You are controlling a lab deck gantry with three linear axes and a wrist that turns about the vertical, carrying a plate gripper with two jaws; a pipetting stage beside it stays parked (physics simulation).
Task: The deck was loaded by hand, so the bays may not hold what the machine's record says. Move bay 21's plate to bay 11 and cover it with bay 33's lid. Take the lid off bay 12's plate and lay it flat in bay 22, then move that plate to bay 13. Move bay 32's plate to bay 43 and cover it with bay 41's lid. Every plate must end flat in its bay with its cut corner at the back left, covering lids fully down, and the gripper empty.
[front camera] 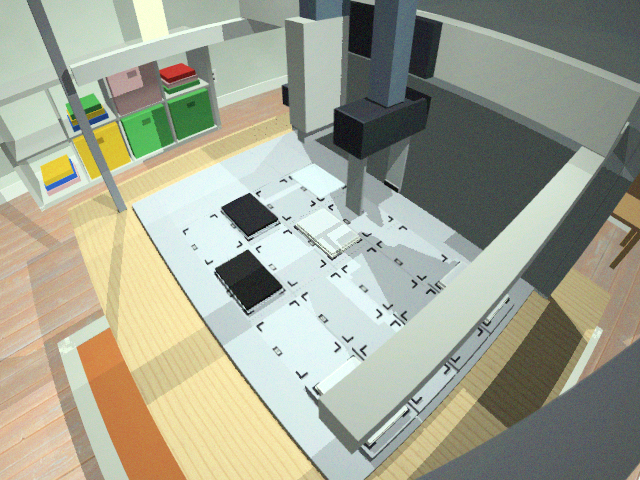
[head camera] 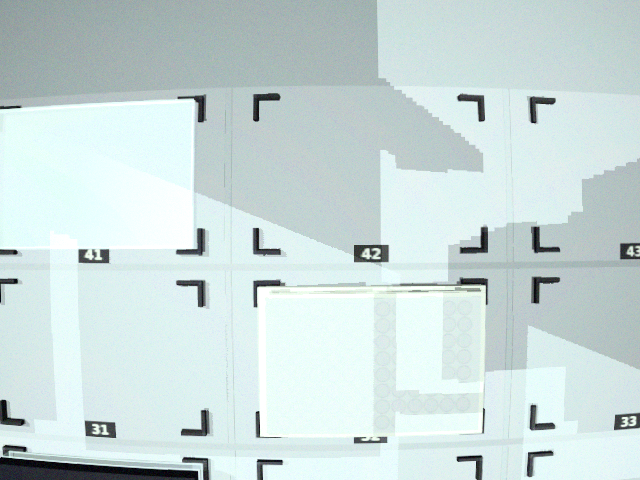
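Pixels of known places: gripper, fingertip midpoint: (front camera: 373,198); robot's base at its link origin: (front camera: 184,231).
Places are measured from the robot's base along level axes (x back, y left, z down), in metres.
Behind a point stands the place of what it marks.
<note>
My gripper (front camera: 373,199) @(y 0.280, x -0.330, z -0.158 m) is open and empty, its two jaws hanging near the back of the deck, behind the pale plate; it does not show in the head view. The pale plate (front camera: 328,232) @(y 0.252, x -0.237, z -0.014 m) (head camera: 320,361) @(y 0.260, x -0.199, z -0.014 m) lies flat in bay 32, with faint well circles; I cannot tell its cut corner. A clear lid (front camera: 317,179) @(y 0.365, x -0.064, z -0.008 m) (head camera: 98,175) @(y 0.364, x -0.071, z -0.008 m) lies flat in bay 41. A black plate (front camera: 249,214) @(y 0.147, x -0.072, z -0.017 m) (head camera: 103,471) @(y 0.193, x -0.073, z -0.015 m) sits in bay 21. Another black-topped plate (front camera: 249,281) @(y 0.040, x -0.240, z -0.017 m) sits in bay 12. No lid shows on the visible left part of bay 33. Bay 43 shows partly, with no plate on that part.
A pale beam (front camera: 465,294) @(y 0.027, x -0.619, z -0.400 m) crosses the front view and hides part of the deck. Pale pieces (front camera: 338,376) @(y 0.039, x -0.505, z -0.029 m) (front camera: 449,274) @(y 0.352, x -0.498, z -0.029 m) show partly behind it, and others (front camera: 387,426) @(y 0.040, x -0.617, z -0.028 m) (front camera: 497,310) @(y 0.361, x -0.619, z -0.021 m) in front. The parked pipetting stage (front camera: 316,77) stands left of the gripper's column.
</note>
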